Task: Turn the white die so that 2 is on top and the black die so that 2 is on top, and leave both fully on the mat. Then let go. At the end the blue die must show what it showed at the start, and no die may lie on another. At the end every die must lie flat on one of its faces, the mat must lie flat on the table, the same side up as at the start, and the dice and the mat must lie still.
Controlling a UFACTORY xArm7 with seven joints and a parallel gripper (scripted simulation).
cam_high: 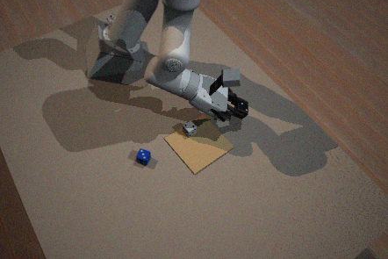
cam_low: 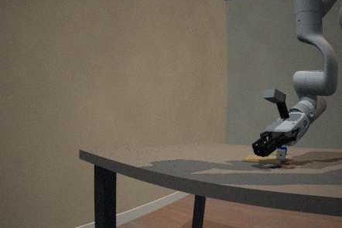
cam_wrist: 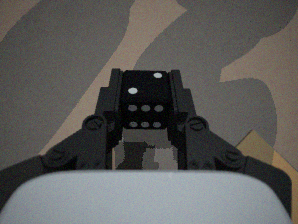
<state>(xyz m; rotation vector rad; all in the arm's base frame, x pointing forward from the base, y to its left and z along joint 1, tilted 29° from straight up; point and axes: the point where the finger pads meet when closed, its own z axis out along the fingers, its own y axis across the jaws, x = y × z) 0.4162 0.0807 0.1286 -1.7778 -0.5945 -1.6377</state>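
My hand is 14 cm to the left of the white die, 5 cm past it and 4 cm above it. The rest, counted from my hand: blue die: 29 cm to the right, 5 cm behind, 4 cm below; black die: right at my hand; tan mat: 14 cm to the right, 5 cm below.
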